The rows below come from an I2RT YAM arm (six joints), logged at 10 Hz.
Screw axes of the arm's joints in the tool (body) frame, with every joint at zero. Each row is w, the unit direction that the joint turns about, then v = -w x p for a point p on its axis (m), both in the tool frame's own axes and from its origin. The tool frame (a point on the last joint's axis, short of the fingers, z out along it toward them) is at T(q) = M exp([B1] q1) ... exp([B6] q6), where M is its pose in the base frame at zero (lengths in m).
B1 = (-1, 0, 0, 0, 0.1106, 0)
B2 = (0, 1, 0, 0.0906, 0, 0.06)
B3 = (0, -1, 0, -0.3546, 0, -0.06)
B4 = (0, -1, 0, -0.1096, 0, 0)
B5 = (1, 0, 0, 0, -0.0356, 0)
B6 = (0, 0, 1, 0, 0, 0)
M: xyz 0.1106 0 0.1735 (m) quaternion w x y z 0.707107 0 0.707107 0
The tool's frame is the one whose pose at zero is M.
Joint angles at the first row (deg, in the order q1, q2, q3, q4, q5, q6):
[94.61 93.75 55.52 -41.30 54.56 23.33]
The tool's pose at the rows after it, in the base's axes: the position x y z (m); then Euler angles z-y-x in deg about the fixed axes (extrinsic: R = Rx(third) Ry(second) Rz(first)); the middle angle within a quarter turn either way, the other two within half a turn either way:
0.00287, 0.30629, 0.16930, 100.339, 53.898, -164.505
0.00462, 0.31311, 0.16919, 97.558, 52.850, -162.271
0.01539, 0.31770, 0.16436, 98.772, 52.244, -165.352
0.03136, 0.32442, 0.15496, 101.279, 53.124, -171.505
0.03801, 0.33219, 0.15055, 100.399, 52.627, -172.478
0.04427, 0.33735, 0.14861, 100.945, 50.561, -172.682
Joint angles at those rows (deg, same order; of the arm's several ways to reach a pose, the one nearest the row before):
[94.92 99.61 59.71 -41.33 54.93 18.61]
[94.43 100.00 60.03 -38.07 53.99 14.75]
[92.34 101.49 60.79 -37.62 52.78 12.52]
[89.49 104.79 62.73 -38.76 53.05 10.43]
[88.31 106.72 64.18 -37.76 52.37 7.65]
[87.13 107.63 65.12 -36.74 50.11 6.50]

